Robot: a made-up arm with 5 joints.
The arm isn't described. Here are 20 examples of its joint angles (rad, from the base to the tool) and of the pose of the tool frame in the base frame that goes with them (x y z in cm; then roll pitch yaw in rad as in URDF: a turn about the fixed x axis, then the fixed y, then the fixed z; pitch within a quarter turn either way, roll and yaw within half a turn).
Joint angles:
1: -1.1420 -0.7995 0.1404 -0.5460 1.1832
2: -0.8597 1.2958 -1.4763 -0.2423 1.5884
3: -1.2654 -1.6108 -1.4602 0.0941 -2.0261
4: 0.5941 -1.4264 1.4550 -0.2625 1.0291
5: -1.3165 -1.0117 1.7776 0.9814 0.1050
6: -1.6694 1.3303 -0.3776 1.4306 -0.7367
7: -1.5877 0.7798 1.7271 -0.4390 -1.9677
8: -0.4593 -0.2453 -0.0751 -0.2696 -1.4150
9: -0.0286 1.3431 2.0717 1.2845 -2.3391
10: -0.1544 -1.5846 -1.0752 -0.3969 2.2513
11: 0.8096 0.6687 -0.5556 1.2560 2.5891
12: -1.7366 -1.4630 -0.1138 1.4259 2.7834
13: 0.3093 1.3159 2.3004 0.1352 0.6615
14: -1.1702 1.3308 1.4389 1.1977 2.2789
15: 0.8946 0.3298 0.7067 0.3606 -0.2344
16: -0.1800 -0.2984 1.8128 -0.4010 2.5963
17: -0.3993 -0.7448 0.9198 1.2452 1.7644
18: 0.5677 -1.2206 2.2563 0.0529 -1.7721
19: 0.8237 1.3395 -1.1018 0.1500 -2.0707
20: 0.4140 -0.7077 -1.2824 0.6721 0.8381
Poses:
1: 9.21 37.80 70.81 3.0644 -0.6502 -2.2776
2: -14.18 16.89 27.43 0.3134 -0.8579 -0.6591
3: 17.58 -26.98 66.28 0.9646 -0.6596 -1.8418
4: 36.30 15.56 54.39 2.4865 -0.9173 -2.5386
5: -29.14 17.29 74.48 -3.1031 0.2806 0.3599
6: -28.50 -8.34 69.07 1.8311 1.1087 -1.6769
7: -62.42 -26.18 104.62 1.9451 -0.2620 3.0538
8: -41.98 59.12 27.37 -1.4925 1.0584 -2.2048
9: -37.13 79.54 114.19 -2.5137 -1.2140 -1.8747
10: -9.71 3.68 121.64 -3.0266 -0.1582 2.0135
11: 53.99 64.98 19.79 1.0011 0.1954 -1.0340
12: 36.96 19.69 25.67 -0.8783 0.1745 1.6818
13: 6.00 13.43 75.77 -0.9356 0.4719 0.8381
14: -42.58 7.37 136.83 -2.6493 -0.1195 0.3374
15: 6.22 35.51 73.40 2.4928 0.7959 2.5505
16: -10.88 105.39 58.29 1.7400 0.4244 -0.0659
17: -31.06 79.27 27.84 1.4034 -0.7835 0.5229
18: -41.02 50.79 38.54 1.6567 1.2712 1.6221
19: 35.43 87.88 66.35 -2.3247 0.9265 2.0988
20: 17.25 1.21 63.82 -1.8340 -0.5673 1.3447
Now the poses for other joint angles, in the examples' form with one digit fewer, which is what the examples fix.
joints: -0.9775 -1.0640 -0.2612 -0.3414 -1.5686
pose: -14.2 11.8 11.5 -0.379 0.298 -1.064
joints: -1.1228 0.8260 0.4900 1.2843 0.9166
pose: -39.5 45.1 102.3 3.062 0.456 -0.072
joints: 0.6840 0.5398 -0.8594 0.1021 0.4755
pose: 20.7 14.8 66.9 2.918 -0.802 2.315
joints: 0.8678 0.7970 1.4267 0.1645 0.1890
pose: 8.0 19.0 73.1 0.946 1.128 1.832
